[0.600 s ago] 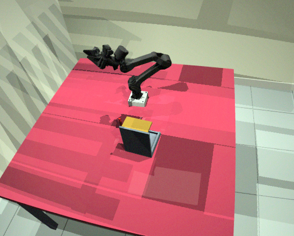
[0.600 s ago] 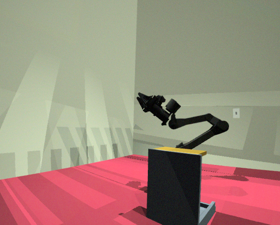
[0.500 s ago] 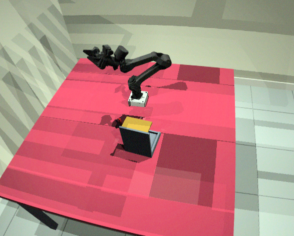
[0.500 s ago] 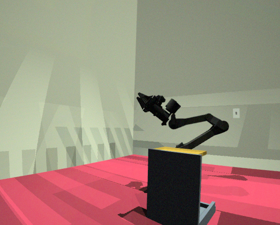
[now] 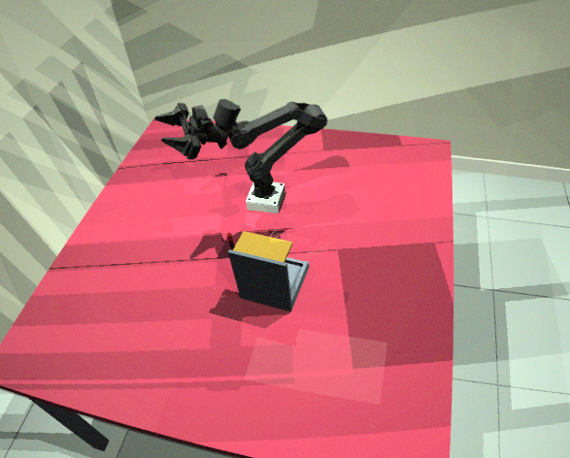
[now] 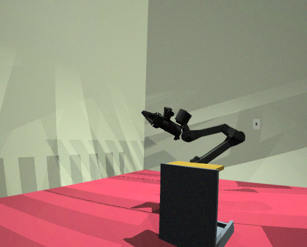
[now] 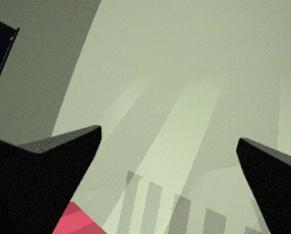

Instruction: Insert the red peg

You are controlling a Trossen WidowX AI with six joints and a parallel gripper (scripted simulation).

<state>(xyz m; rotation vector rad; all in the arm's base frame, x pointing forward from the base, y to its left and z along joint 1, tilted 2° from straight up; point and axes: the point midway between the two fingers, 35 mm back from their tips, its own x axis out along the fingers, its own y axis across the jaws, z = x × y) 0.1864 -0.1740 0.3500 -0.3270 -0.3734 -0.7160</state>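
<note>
The red peg is 4 cm ahead of my gripper tip, 19 cm to the left of it and 37 cm below it. Round my gripper tip: yellow roof 14 cm ahead, 37 cm to the left, 20 cm below; back wall 18 cm ahead, 38 cm to the left, 30 cm below.
</note>
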